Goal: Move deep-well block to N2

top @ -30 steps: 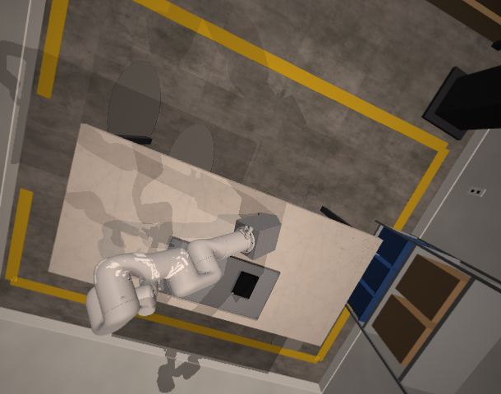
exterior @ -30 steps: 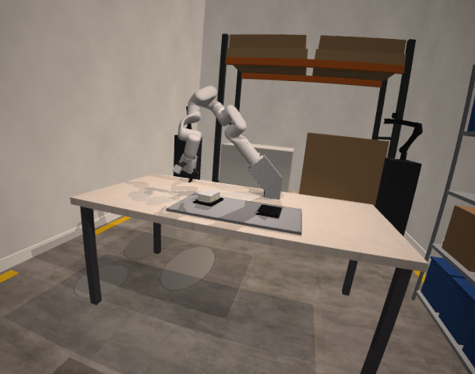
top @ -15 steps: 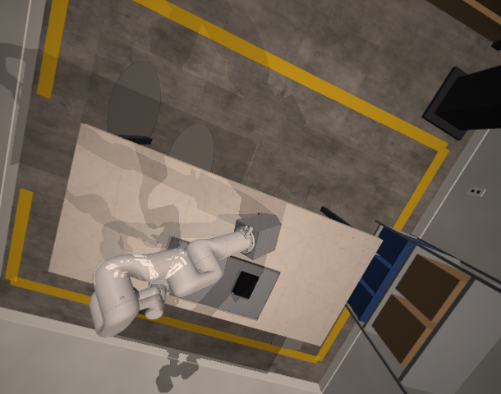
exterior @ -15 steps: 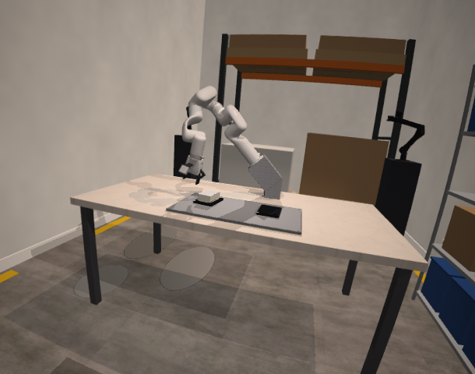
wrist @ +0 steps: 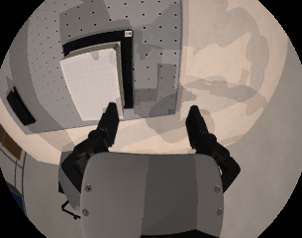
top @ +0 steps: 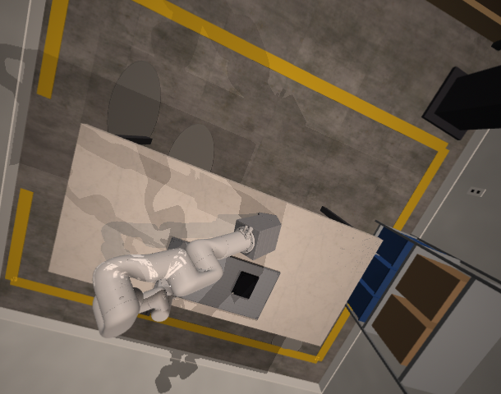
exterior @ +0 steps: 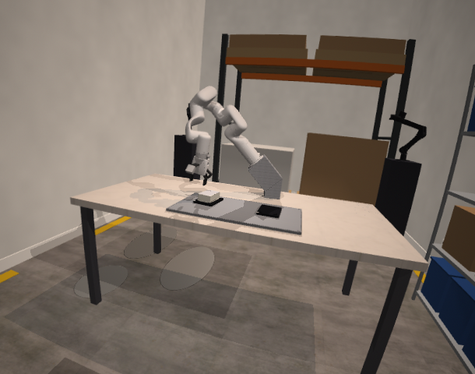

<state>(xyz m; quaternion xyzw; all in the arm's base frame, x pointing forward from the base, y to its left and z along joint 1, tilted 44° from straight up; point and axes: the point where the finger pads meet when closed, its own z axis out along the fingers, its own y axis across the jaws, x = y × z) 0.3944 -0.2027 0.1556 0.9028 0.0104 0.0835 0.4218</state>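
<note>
My gripper is now 10 mm short of the 96-well deep-well block, 80 mm to the right of it and 80 mm above it.
</note>
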